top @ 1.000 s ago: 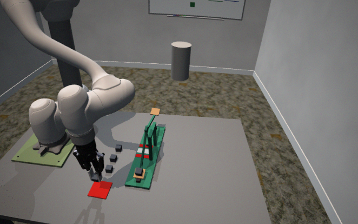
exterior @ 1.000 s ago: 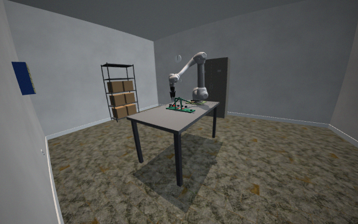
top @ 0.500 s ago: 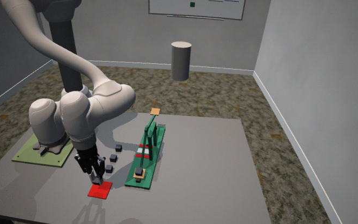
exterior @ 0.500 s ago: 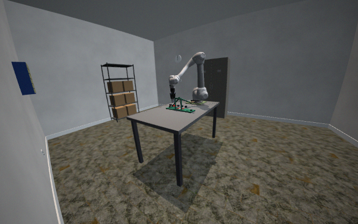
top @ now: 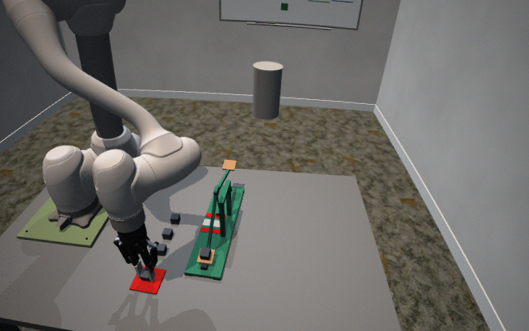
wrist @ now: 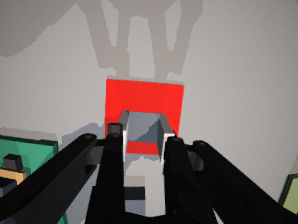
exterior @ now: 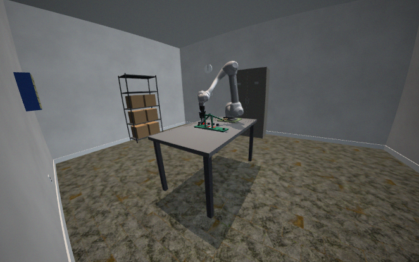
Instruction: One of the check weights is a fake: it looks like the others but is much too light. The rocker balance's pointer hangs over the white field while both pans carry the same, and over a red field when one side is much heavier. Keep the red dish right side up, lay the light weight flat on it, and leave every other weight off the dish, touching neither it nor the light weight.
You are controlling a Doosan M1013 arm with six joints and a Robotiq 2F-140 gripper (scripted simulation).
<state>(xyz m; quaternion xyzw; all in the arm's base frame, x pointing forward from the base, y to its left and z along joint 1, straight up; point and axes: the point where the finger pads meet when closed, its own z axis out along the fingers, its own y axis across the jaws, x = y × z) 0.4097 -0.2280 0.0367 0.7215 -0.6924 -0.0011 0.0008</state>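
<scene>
Now: the red dish 50 mm below my hand. Round my hand: dark weight (20 mm below); then green rocker balance (290 mm to the left, 160 mm ahead, 40 mm above).
</scene>
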